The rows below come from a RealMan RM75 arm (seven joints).
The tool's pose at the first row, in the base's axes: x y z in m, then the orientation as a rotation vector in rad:
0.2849 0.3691 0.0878 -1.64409 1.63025 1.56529
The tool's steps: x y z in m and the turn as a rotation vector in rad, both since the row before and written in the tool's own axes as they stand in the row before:
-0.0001 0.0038 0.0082 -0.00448 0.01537 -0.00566
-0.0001 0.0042 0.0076 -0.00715 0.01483 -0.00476
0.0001 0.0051 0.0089 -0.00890 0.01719 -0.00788
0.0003 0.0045 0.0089 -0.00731 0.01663 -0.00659
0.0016 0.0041 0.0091 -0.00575 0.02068 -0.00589
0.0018 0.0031 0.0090 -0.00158 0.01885 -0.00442
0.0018 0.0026 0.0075 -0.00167 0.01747 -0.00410
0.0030 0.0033 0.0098 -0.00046 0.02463 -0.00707
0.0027 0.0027 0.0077 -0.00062 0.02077 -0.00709
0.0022 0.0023 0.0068 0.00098 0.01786 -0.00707
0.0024 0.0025 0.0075 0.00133 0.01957 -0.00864
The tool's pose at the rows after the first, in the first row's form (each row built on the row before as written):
0.2781 0.3749 0.0868 -1.66557 1.62951 1.55842
0.2711 0.3800 0.0861 -1.68734 1.62799 1.55502
0.2626 0.3857 0.0851 -1.71422 1.62318 1.55047
0.2545 0.3913 0.0835 -1.73899 1.62016 1.54499
0.2463 0.3964 0.0805 -1.76681 1.62046 1.53543
0.2389 0.4015 0.0768 -1.78975 1.62345 1.52300
0.2326 0.4054 0.0734 -1.81109 1.62601 1.51152
0.2244 0.4101 0.0683 -1.84083 1.62885 1.49247
0.2178 0.4134 0.0639 -1.86657 1.62965 1.47593
0.2121 0.4163 0.0600 -1.88836 1.62972 1.45948
0.2058 0.4194 0.0556 -1.91248 1.62870 1.44063

